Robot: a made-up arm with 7 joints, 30 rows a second.
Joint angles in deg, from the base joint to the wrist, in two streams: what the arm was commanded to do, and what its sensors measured. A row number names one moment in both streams.
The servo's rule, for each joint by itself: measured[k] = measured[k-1] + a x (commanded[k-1-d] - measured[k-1]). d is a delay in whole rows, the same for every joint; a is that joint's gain. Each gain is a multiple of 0.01, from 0.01 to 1. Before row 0 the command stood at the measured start. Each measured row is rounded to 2 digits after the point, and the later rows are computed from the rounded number. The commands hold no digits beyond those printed.
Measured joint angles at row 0:
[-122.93 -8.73 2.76 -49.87 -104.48 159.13 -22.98]
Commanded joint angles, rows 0 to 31:
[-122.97 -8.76 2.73 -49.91 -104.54 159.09 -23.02]
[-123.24 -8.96 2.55 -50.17 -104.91 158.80 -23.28]
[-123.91 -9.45 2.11 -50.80 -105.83 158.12 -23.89]
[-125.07 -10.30 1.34 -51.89 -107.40 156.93 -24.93]
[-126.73 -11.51 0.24 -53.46 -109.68 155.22 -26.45]
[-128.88 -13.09 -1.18 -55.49 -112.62 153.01 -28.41]
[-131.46 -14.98 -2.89 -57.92 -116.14 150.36 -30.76]
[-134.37 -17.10 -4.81 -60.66 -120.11 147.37 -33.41]
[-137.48 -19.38 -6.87 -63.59 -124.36 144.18 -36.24]
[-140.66 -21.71 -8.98 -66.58 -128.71 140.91 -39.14]
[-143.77 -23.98 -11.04 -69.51 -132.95 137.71 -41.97]
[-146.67 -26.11 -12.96 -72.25 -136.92 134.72 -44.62]
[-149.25 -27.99 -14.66 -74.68 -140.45 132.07 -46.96]
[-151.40 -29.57 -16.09 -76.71 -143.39 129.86 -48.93]
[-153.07 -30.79 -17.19 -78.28 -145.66 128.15 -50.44]
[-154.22 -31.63 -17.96 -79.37 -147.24 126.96 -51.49]
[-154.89 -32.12 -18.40 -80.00 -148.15 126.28 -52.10]
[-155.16 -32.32 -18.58 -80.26 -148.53 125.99 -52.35]
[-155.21 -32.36 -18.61 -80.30 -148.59 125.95 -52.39]
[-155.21 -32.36 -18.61 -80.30 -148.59 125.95 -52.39]
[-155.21 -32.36 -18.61 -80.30 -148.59 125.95 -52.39]
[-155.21 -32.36 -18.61 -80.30 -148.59 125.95 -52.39]
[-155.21 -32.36 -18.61 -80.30 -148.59 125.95 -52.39]
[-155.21 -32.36 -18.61 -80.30 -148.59 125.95 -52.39]
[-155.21 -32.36 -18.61 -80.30 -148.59 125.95 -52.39]
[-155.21 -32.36 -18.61 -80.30 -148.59 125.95 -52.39]
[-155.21 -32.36 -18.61 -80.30 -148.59 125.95 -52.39]
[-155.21 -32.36 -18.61 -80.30 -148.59 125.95 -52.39]
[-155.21 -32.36 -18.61 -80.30 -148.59 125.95 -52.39]
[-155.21 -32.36 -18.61 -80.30 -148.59 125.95 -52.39]
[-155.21 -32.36 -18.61 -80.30 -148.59 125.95 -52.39]
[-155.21 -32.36 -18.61 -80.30 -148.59 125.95 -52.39]
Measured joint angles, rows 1 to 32:
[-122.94 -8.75 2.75 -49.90 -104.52 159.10 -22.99]
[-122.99 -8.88 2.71 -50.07 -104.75 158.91 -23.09]
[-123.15 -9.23 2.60 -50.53 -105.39 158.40 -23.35]
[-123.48 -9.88 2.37 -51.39 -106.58 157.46 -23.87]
[-124.03 -10.87 1.99 -52.69 -108.41 156.03 -24.72]
[-124.85 -12.22 1.42 -54.45 -110.89 154.10 -25.94]
[-125.97 -13.90 0.64 -56.64 -113.99 151.71 -27.53]
[-127.40 -15.85 -0.34 -59.17 -117.60 148.93 -29.47]
[-129.11 -18.00 -1.52 -61.95 -121.59 145.89 -31.70]
[-131.07 -20.26 -2.86 -64.87 -125.79 142.70 -34.16]
[-133.23 -22.53 -4.33 -67.79 -130.01 139.51 -36.74]
[-135.51 -24.71 -5.88 -70.60 -134.09 136.44 -39.34]
[-137.85 -26.71 -7.46 -73.17 -137.84 133.64 -41.85]
[-140.15 -28.45 -9.01 -75.40 -141.11 131.22 -44.19]
[-142.35 -29.88 -10.48 -77.21 -143.79 129.26 -46.25]
[-144.37 -30.95 -11.83 -78.57 -145.83 127.79 -47.98]
[-146.16 -31.66 -13.01 -79.47 -147.20 126.82 -49.34]
[-147.69 -32.06 -14.01 -79.97 -147.98 126.29 -50.33]
[-148.97 -32.24 -14.84 -80.18 -148.34 126.07 -51.01]
[-150.03 -32.31 -15.52 -80.26 -148.49 125.99 -51.47]
[-150.91 -32.34 -16.08 -80.29 -148.55 125.96 -51.77]
[-151.64 -32.35 -16.54 -80.30 -148.57 125.95 -51.97]
[-152.25 -32.36 -16.91 -80.30 -148.58 125.95 -52.11]
[-152.75 -32.36 -17.22 -80.30 -148.59 125.95 -52.20]
[-153.17 -32.36 -17.47 -80.30 -148.59 125.95 -52.26]
[-153.52 -32.36 -17.68 -80.30 -148.59 125.95 -52.30]
[-153.81 -32.36 -17.85 -80.30 -148.59 125.95 -52.33]
[-154.05 -32.36 -17.99 -80.30 -148.59 125.95 -52.35]
[-154.25 -32.36 -18.10 -80.30 -148.59 125.95 -52.36]
[-154.41 -32.36 -18.19 -80.30 -148.59 125.95 -52.37]
[-154.55 -32.36 -18.27 -80.30 -148.59 125.95 -52.38]
[-154.66 -32.36 -18.33 -80.30 -148.59 125.95 -52.38]
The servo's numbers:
d 0
a 0.17 0.61 0.18 0.63 0.59 0.64 0.33

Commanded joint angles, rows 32 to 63:
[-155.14 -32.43 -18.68 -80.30 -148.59 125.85 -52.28]
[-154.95 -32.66 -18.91 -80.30 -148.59 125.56 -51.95]
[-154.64 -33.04 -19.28 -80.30 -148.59 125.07 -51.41]
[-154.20 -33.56 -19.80 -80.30 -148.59 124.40 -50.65]
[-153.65 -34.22 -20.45 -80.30 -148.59 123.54 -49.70]
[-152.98 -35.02 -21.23 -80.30 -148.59 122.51 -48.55]
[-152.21 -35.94 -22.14 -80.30 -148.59 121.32 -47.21]
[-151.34 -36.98 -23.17 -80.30 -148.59 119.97 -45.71]
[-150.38 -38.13 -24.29 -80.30 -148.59 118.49 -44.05]
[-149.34 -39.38 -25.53 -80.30 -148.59 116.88 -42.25]
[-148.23 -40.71 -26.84 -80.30 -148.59 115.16 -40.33]
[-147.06 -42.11 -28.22 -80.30 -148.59 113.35 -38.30]
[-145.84 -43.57 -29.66 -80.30 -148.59 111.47 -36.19]
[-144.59 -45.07 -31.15 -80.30 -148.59 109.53 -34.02]
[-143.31 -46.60 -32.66 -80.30 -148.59 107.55 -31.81]
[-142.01 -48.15 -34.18 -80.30 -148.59 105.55 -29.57]
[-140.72 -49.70 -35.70 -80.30 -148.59 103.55 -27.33]
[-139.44 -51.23 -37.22 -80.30 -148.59 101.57 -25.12]
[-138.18 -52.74 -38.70 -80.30 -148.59 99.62 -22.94]
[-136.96 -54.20 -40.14 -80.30 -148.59 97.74 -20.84]
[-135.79 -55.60 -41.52 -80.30 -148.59 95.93 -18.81]
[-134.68 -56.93 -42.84 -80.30 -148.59 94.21 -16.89]
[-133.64 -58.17 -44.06 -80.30 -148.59 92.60 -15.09]
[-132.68 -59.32 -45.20 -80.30 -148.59 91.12 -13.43]
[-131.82 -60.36 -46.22 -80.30 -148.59 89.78 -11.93]
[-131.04 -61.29 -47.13 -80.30 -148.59 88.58 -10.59]
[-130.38 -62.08 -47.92 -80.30 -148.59 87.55 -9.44]
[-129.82 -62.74 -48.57 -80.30 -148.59 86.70 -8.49]
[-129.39 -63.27 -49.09 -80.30 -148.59 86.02 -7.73]
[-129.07 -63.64 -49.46 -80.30 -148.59 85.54 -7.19]
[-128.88 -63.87 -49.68 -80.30 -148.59 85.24 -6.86]
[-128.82 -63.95 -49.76 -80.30 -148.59 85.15 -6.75]
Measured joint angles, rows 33 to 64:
[-154.74 -32.40 -18.39 -80.30 -148.59 125.89 -52.35]
[-154.78 -32.56 -18.48 -80.30 -148.59 125.68 -52.22]
[-154.76 -32.85 -18.62 -80.30 -148.59 125.29 -51.95]
[-154.66 -33.28 -18.83 -80.30 -148.59 124.72 -51.52]
[-154.49 -33.85 -19.12 -80.30 -148.59 123.96 -50.92]
[-154.23 -34.56 -19.50 -80.30 -148.59 123.03 -50.14]
[-153.89 -35.40 -19.98 -80.30 -148.59 121.94 -49.17]
[-153.46 -36.36 -20.55 -80.30 -148.59 120.68 -48.03]
[-152.94 -37.44 -21.22 -80.30 -148.59 119.28 -46.72]
[-152.33 -38.62 -22.00 -80.30 -148.59 117.74 -45.24]
[-151.63 -39.89 -22.87 -80.30 -148.59 116.09 -43.62]
[-150.85 -41.24 -23.83 -80.30 -148.59 114.34 -41.86]
[-150.00 -42.66 -24.88 -80.30 -148.59 112.50 -39.99]
[-149.08 -44.13 -26.01 -80.30 -148.59 110.60 -38.02]
[-148.10 -45.64 -27.21 -80.30 -148.59 108.65 -35.97]
[-147.06 -47.17 -28.46 -80.30 -148.59 106.67 -33.86]
[-145.98 -48.71 -29.76 -80.30 -148.59 104.67 -31.71]
[-144.87 -50.25 -31.10 -80.30 -148.59 102.69 -29.54]
[-143.73 -51.77 -32.47 -80.30 -148.59 100.73 -27.36]
[-142.58 -53.25 -33.85 -80.30 -148.59 98.82 -25.21]
[-141.43 -54.68 -35.23 -80.30 -148.59 96.97 -23.10]
[-140.28 -56.05 -36.60 -80.30 -148.59 95.20 -21.05]
[-139.15 -57.34 -37.94 -80.30 -148.59 93.54 -19.08]
[-138.05 -58.55 -39.25 -80.30 -148.59 91.99 -17.22]
[-136.99 -59.65 -40.50 -80.30 -148.59 90.58 -15.47]
[-135.98 -60.65 -41.69 -80.30 -148.59 89.30 -13.86]
[-135.03 -61.52 -42.81 -80.30 -148.59 88.18 -12.40]
[-134.14 -62.26 -43.85 -80.30 -148.59 87.23 -11.11]
[-133.33 -62.88 -44.79 -80.30 -148.59 86.46 -9.99]
[-132.61 -63.34 -45.63 -80.30 -148.59 85.87 -9.07]
[-131.98 -63.66 -46.36 -80.30 -148.59 85.47 -8.34]
[-131.44 -63.84 -46.97 -80.30 -148.59 85.27 -7.82]

